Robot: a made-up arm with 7 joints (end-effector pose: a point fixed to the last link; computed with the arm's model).
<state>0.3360 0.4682 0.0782 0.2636 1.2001 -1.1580 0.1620</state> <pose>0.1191 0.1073 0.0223 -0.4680 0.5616 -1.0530</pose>
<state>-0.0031 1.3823 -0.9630 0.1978 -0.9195 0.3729 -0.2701</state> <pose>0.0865 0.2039 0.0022 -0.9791 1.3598 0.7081</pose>
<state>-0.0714 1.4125 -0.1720 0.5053 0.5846 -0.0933 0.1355</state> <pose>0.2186 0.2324 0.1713 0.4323 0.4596 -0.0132</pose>
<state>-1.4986 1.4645 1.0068 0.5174 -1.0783 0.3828 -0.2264</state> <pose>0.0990 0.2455 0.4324 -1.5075 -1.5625 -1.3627</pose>
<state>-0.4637 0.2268 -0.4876 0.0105 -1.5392 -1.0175 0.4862</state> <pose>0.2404 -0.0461 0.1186 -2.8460 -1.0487 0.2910</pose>
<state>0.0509 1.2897 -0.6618 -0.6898 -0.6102 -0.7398 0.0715</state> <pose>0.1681 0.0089 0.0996 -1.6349 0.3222 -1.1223</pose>
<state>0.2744 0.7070 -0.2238 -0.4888 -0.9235 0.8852 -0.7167</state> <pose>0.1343 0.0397 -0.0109 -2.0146 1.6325 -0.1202</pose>
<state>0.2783 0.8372 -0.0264 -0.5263 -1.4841 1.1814 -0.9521</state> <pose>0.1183 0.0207 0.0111 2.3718 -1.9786 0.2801</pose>
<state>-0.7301 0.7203 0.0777 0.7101 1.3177 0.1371 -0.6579</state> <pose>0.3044 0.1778 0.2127 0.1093 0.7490 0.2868</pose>
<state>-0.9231 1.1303 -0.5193 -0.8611 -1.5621 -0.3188 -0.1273</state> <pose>0.1948 -0.0802 0.2692 -1.8334 0.5271 -1.7634</pose>
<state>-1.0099 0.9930 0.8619 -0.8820 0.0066 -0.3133 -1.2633</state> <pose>0.0106 0.0377 0.4231 0.7746 -0.5228 -0.9111</pose>
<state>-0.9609 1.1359 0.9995 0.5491 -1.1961 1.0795 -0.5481</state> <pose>0.2429 0.2219 0.2811 -2.2728 -0.2572 -0.9275</pose>
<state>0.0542 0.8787 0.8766 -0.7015 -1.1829 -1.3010 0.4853</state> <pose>0.1311 0.1136 0.2729 -1.2889 -2.0142 -1.5960</pose>
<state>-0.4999 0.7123 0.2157 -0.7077 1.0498 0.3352 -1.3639</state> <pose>0.1989 0.0678 0.3689 0.0150 0.4039 -0.2289</pose>
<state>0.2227 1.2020 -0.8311 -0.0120 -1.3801 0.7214 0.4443</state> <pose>0.0129 0.1028 -0.0063 -0.9298 1.2548 1.2810</pose>
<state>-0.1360 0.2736 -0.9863 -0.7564 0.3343 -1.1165 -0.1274</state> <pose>0.1399 -0.0656 0.2179 -1.3137 -0.7054 -2.3807</pose>
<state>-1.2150 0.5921 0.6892 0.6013 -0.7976 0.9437 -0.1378</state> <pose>0.3122 0.1202 0.2206 -2.4255 -0.0370 -0.1996</pose>
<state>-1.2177 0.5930 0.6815 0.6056 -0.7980 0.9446 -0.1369</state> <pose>0.3126 0.1194 0.2206 -2.4220 -0.0290 -0.1956</pose>
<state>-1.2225 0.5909 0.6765 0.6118 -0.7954 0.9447 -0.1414</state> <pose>0.3133 0.1182 0.2204 -2.4220 -0.0186 -0.1977</pose>
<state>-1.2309 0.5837 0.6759 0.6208 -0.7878 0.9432 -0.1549</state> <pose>0.3146 0.1163 0.2197 -2.4276 -0.0045 -0.2106</pose>
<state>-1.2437 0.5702 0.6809 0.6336 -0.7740 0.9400 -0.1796</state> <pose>0.3168 0.1134 0.2184 -2.4402 0.0151 -0.2367</pose>
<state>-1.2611 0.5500 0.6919 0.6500 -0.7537 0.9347 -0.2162</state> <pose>0.3197 0.1093 0.2166 -2.4595 0.0404 -0.2776</pose>
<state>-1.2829 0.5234 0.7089 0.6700 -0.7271 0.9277 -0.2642</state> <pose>0.3234 0.1039 0.2143 -2.4845 0.0722 -0.3328</pose>
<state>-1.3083 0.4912 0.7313 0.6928 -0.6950 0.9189 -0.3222</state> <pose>0.3277 0.0970 0.2116 -2.5132 0.1101 -0.4011</pose>
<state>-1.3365 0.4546 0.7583 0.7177 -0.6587 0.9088 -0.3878</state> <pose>0.3323 0.0885 0.2087 -2.5438 0.1537 -0.4803</pose>
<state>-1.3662 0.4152 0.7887 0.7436 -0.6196 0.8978 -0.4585</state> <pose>0.3371 0.0785 0.2058 -2.5737 0.2019 -0.5674</pose>
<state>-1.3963 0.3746 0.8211 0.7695 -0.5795 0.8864 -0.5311</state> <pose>0.3416 0.0675 0.2030 -2.6013 0.2532 -0.6586</pose>
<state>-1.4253 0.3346 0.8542 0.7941 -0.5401 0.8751 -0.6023</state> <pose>0.3457 0.0558 0.2005 -2.6252 0.3050 -0.7498</pose>
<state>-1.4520 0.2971 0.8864 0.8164 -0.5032 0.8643 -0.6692</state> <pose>0.3491 0.0442 0.1984 -2.6447 0.3547 -0.8370</pose>
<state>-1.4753 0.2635 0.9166 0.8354 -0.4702 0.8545 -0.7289</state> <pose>0.3517 0.0334 0.1967 -2.6600 0.3993 -0.9161</pose>
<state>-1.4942 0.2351 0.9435 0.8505 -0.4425 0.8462 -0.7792</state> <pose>0.3536 0.0240 0.1953 -2.6718 0.4364 -0.9836</pose>
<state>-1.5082 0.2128 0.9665 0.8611 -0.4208 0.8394 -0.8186</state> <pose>0.3548 0.0167 0.1942 -2.6809 0.4633 -1.0374</pose>
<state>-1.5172 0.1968 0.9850 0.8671 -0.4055 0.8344 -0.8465</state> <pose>0.3556 0.0117 0.1934 -2.6880 0.4795 -1.0764</pose>
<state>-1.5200 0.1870 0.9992 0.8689 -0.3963 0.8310 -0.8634</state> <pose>0.3560 0.0092 0.1922 -2.6949 0.4842 -1.0990</pose>
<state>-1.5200 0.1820 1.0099 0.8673 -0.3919 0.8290 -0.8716</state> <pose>0.3561 0.0085 0.1914 -2.7005 0.4806 -1.1114</pose>
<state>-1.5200 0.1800 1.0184 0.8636 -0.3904 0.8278 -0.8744</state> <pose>0.3562 0.0087 0.1915 -2.7043 0.4718 -1.1195</pose>
